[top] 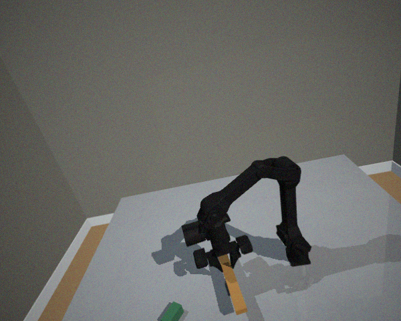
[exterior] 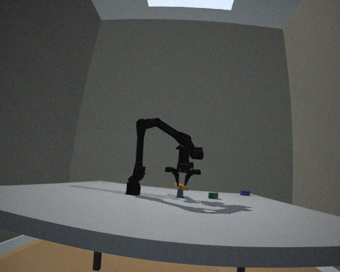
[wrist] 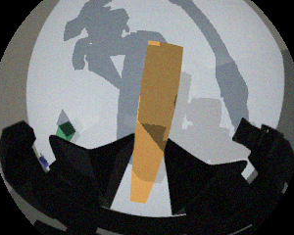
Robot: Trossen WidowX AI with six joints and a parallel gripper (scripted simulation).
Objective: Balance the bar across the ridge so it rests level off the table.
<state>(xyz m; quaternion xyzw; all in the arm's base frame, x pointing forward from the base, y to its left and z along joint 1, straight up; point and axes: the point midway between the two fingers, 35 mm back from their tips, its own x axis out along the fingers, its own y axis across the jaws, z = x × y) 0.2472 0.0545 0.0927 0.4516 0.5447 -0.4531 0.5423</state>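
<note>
The orange bar lies 3 cm to the left of my gripper tip. The rest, counted from my gripper tip: green block: 19 cm ahead, 10 cm to the left, 4 cm below; purple block: 49 cm ahead, 45 cm to the left, 4 cm below.
</note>
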